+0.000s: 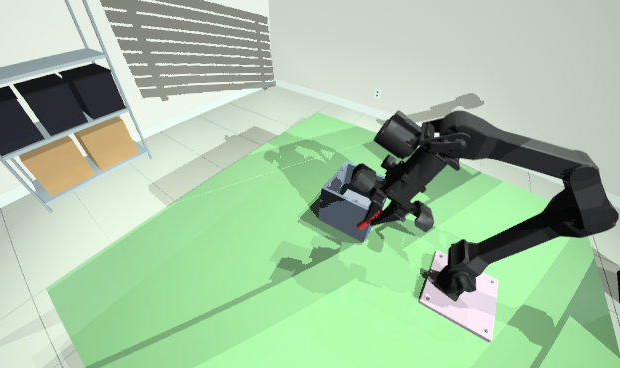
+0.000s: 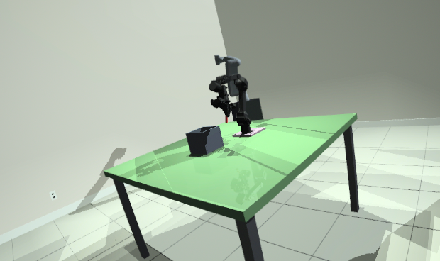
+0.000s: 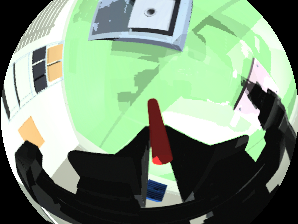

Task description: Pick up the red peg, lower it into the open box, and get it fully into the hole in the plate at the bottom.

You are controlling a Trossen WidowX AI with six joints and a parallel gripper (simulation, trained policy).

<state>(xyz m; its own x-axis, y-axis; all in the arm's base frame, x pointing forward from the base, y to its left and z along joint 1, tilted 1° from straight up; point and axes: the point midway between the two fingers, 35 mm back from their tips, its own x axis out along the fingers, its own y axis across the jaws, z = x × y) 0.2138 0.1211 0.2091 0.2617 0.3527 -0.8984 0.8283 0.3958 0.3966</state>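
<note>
My gripper tip is 120 mm short of the plate, 140 mm to the left of it and 140 mm above it. Also, from my gripper tip: red peg 10 mm to the right.
</note>
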